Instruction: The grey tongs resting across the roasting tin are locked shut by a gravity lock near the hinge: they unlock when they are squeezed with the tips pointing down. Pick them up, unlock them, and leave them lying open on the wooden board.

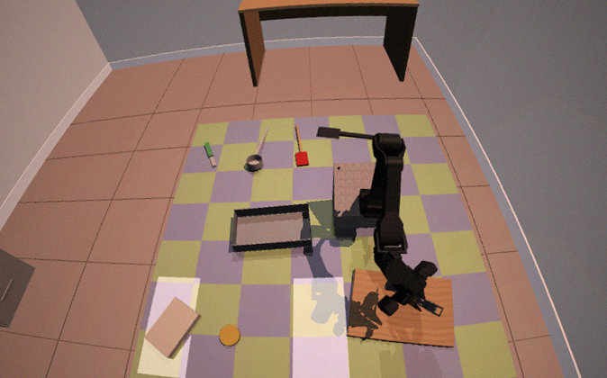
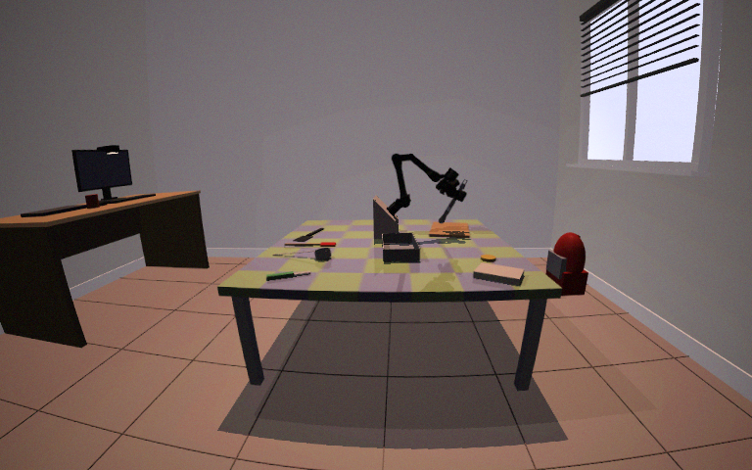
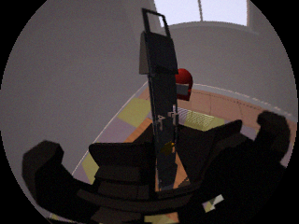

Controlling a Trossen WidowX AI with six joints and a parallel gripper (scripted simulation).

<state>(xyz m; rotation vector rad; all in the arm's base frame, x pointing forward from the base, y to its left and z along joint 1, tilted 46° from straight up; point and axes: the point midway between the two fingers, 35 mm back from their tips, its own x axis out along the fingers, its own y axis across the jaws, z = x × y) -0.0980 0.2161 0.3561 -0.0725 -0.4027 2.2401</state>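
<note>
Right now my gripper tip is 20 cm above the wooden board, 5 cm to the left of it and 1 cm short of it. From my gripper tip the other things lie so: tan block (81 cm ahead, 19 cm below, 6 cm to the left); orange disc (59 cm ahead, 19 cm below, 6 cm to the left); roasting tin (49 cm ahead, 35 cm to the right, 17 cm below).
</note>
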